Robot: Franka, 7 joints.
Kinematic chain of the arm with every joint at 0, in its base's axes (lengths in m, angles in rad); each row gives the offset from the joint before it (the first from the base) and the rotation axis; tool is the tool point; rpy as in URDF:
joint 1: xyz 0 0 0.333 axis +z
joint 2: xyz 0 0 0 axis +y
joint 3: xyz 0 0 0.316 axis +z
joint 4: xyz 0.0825 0 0 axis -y
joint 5: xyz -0.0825 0 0.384 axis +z
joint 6: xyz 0 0 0 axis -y
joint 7: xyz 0.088 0 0 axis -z
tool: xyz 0 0 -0.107 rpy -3.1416 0 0
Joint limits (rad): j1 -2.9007..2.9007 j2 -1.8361..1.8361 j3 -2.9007..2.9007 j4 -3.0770..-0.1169 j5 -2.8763..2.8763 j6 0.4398..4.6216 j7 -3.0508..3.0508
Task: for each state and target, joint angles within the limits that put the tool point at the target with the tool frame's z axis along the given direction. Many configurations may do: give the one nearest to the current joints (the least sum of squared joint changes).
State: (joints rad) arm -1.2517 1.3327 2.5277 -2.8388 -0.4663 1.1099 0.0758
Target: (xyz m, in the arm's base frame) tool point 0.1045 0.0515 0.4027 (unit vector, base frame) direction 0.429 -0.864 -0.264
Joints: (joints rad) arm -1.3018 1.3777 2.8515 -3.0632 -0.7896 0.4398 0.0758
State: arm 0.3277 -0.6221 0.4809 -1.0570 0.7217 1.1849 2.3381
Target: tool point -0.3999 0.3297 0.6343 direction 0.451 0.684 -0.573
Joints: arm 0.4876 -1.5379 0.9072 -1.8243 0.7522 1.7287 2.3381
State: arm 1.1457 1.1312 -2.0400 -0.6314 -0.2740 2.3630 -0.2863
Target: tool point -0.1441 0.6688 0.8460 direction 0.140 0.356 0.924
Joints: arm 1.9252 1.0405 -2.4610 -0.3090 -0.4697 2.6523 -0.2863
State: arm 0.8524 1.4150 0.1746 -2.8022 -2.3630 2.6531 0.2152
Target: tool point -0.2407 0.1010 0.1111 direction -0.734 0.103 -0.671
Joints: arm 0.2506 1.7410 0.5598 -2.8870 -2.8763 2.4152 0.2152
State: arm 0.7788 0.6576 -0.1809 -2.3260 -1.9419 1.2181 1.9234
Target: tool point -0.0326 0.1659 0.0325 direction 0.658 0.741 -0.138
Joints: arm 1.4387 0.9653 0.5299 -2.8900 -2.0097 1.0209 1.9234
